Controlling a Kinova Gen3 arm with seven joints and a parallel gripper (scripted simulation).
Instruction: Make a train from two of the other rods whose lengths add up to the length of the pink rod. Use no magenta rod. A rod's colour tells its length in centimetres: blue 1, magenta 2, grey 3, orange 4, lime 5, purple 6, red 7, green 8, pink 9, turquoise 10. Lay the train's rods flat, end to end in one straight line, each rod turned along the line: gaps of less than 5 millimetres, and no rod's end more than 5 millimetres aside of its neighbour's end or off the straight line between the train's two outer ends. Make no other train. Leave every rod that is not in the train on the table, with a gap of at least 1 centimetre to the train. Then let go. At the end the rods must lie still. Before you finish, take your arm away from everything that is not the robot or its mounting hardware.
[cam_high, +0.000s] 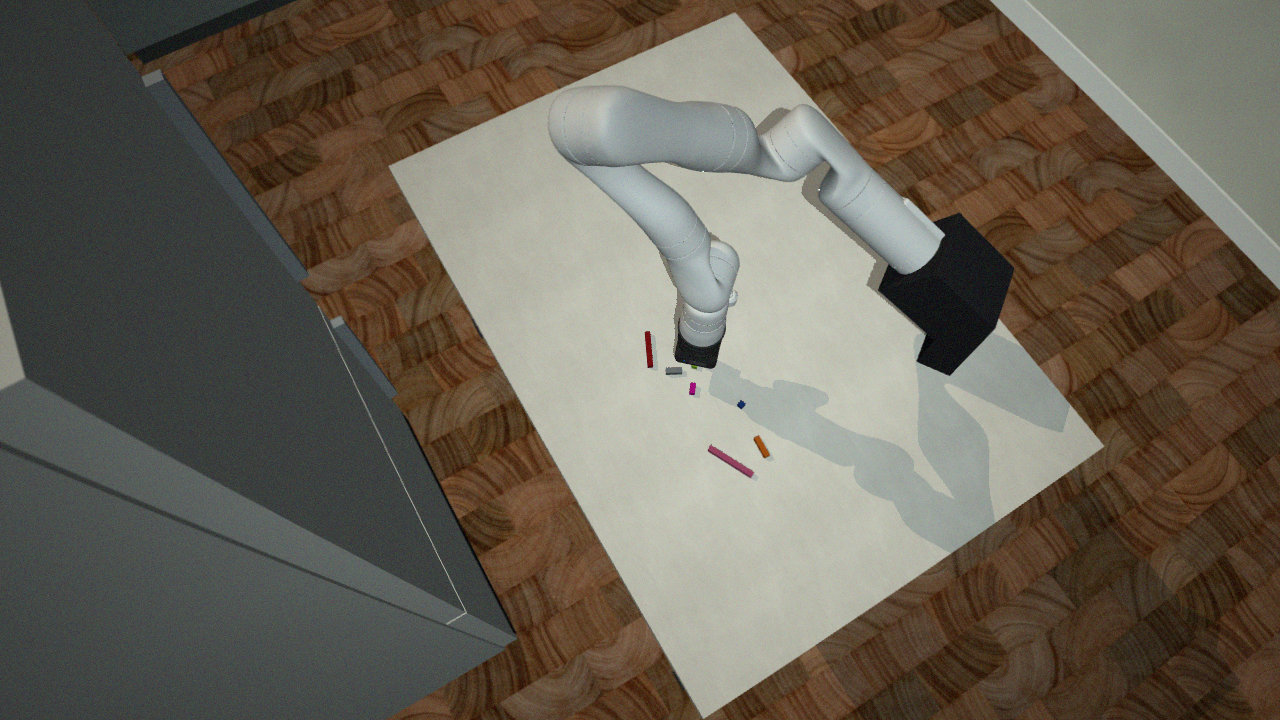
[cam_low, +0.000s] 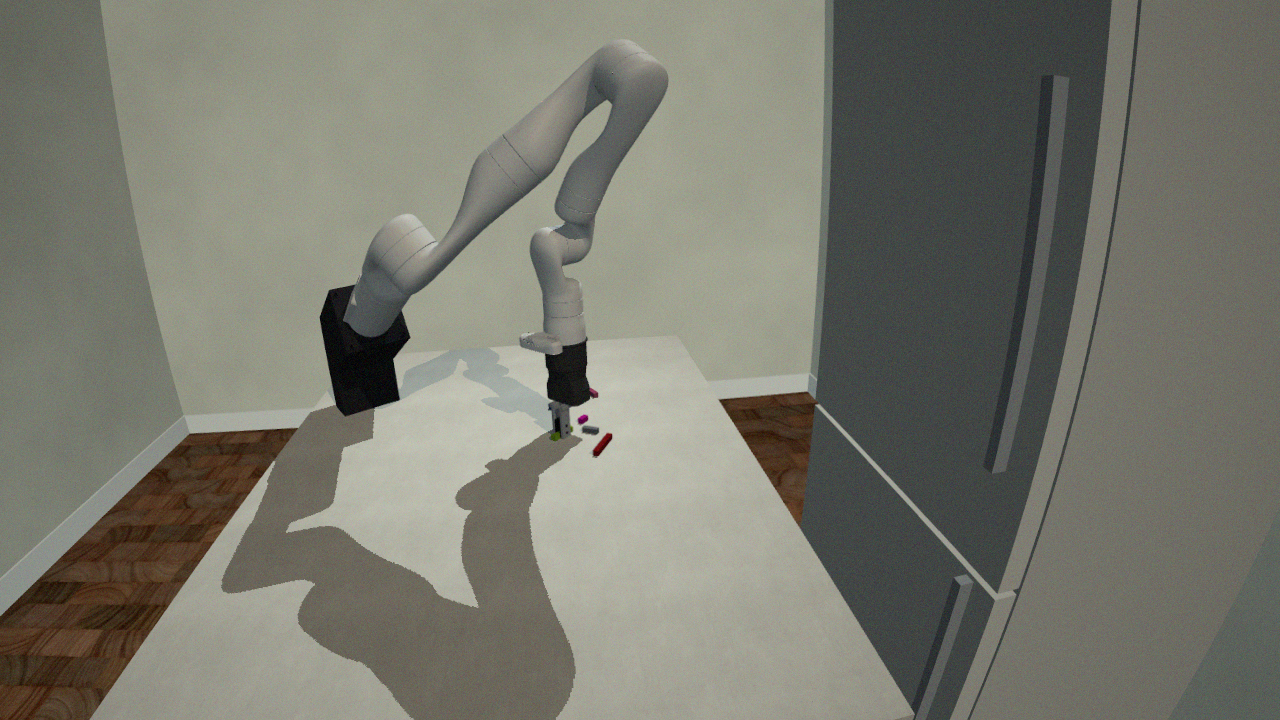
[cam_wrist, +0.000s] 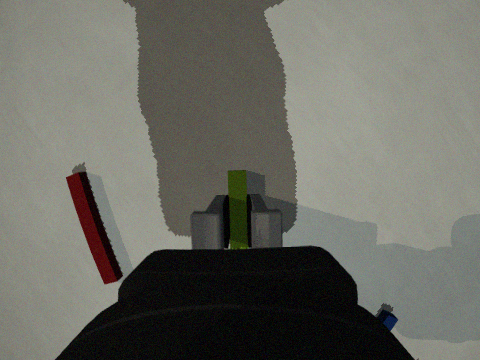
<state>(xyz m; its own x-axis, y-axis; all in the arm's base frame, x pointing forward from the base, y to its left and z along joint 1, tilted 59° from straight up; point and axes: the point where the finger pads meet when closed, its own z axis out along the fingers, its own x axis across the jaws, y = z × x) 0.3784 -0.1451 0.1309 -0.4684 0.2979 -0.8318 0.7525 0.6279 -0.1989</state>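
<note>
Now: the grey rod 5 cm ahead of my hand, 1 cm to the right of it and 1 cm below it. Round my hand: lime rod (1 cm below); red rod (5 cm ahead, 7 cm to the right, 1 cm below); magenta rod (5 cm ahead, 4 cm to the left, 1 cm below).
</note>
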